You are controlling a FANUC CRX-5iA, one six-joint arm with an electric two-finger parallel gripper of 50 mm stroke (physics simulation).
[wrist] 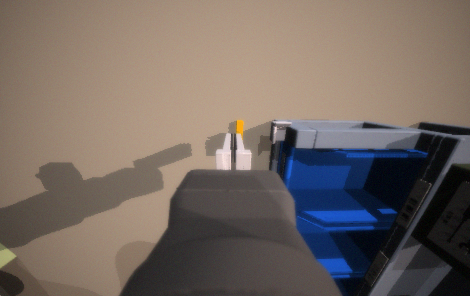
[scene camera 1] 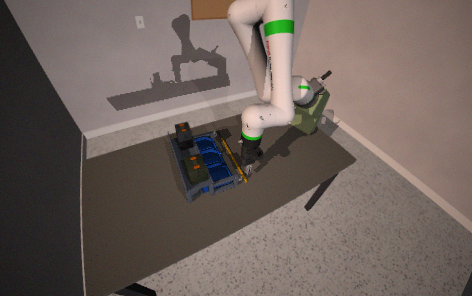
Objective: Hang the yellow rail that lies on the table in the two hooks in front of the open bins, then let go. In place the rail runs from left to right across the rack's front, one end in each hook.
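Frame: origin at the arm's base, x left, y back, z up, level; centimetres.
Seen in the pictures: gripper, fingertip midpoint: [wrist: 233, 142] [scene camera 1: 247, 172].
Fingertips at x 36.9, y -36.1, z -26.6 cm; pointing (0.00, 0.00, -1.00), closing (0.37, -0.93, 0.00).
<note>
Offsets run from my fingertips to a thing's middle. "spot": to the spot under its first point. Level surfaces: height alone.
The yellow rail @(dx -15.4, dy -7.0, dz -5.5 cm) [scene camera 1: 231, 154] [wrist: 240, 127] lies on the table along the front of the rack @(spot: dx +6.9, dy -12.9, dz -4.4 cm) [scene camera 1: 223, 188] [wrist: 350, 138], apart from it. In the wrist view one end shows just beyond the fingertips; the rest is hidden behind the gripper. My gripper [scene camera 1: 248, 173] [wrist: 233, 142] points down near the rail's near end in the scene view. Its fingers are almost together, with nothing between them. The blue open bins [scene camera 1: 211, 158] [wrist: 325, 172] sit in the rack. One hook @(spot: dx +4.2, dy -4.1, dz +0.8 cm) [wrist: 281, 124] shows at the rack's front corner in the wrist view. The hooks are too small to make out clearly in the scene view.
A black case @(dx -16.9, dy -34.5, dz +10.3 cm) [scene camera 1: 184, 136] and a dark green case @(dx +4.6, dy -26.1, dz +9.0 cm) [scene camera 1: 196, 171] stand on the rack behind the bins. The arm's green pedestal [scene camera 1: 310, 116] stands at the table's back right. The table @(dz -6.0 cm) [scene camera 1: 135, 215] ends at a front edge, with speckled floor beyond. Walls stand behind and right.
</note>
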